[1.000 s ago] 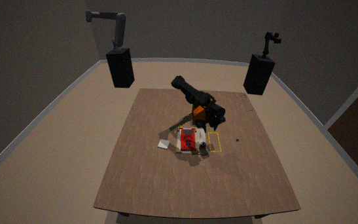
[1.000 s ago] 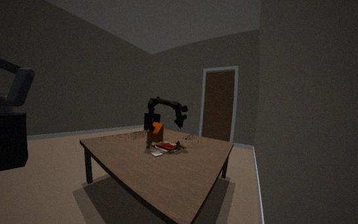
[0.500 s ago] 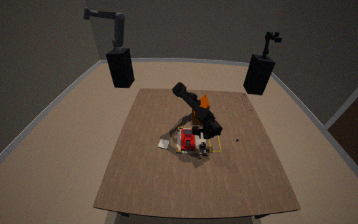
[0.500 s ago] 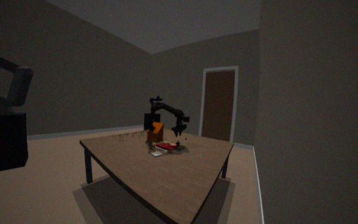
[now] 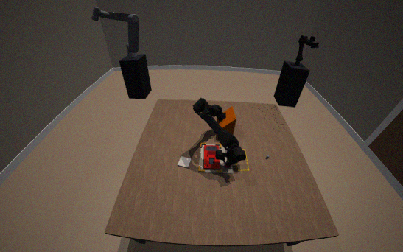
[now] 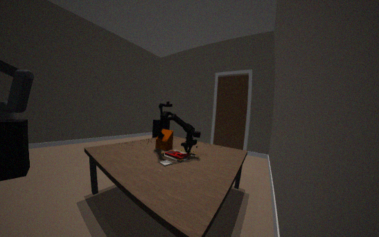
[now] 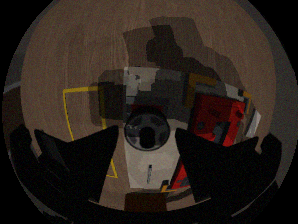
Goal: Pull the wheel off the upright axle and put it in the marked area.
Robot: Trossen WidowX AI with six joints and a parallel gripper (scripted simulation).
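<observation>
The wheel lies right at my gripper tip. From my gripper tip the other things lie so: white square 300 mm to the right, 30 mm below.
</observation>
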